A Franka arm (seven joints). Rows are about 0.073 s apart.
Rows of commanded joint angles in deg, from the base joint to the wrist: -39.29, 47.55, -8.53, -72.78, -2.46, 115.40, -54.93; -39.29, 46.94, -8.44, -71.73, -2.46, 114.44, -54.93; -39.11, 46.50, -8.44, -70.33, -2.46, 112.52, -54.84; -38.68, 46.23, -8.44, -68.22, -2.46, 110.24, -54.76; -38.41, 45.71, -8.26, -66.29, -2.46, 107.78, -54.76; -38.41, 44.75, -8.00, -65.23, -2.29, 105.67, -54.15; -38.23, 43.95, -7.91, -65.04, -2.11, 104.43, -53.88; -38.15, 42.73, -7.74, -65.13, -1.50, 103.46, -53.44; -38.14, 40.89, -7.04, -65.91, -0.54, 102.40, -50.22; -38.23, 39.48, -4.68, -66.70, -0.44, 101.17, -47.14
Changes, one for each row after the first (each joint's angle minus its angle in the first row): 0.00, -0.61, 0.09, 1.05, 0.00, -0.96, 0.00; 0.18, -1.05, 0.09, 2.45, 0.00, -2.88, 0.09; 0.61, -1.32, 0.09, 4.56, 0.00, -5.16, 0.17; 0.88, -1.84, 0.27, 6.49, 0.00, -7.62, 0.17; 0.88, -2.80, 0.53, 7.55, 0.17, -9.73, 0.78; 1.06, -3.60, 0.62, 7.74, 0.35, -10.97, 1.05; 1.14, -4.82, 0.79, 7.65, 0.96, -11.94, 1.49; 1.15, -6.66, 1.49, 6.87, 1.92, -13.00, 4.71; 1.06, -8.07, 3.85, 6.08, 2.02, -14.23, 7.79
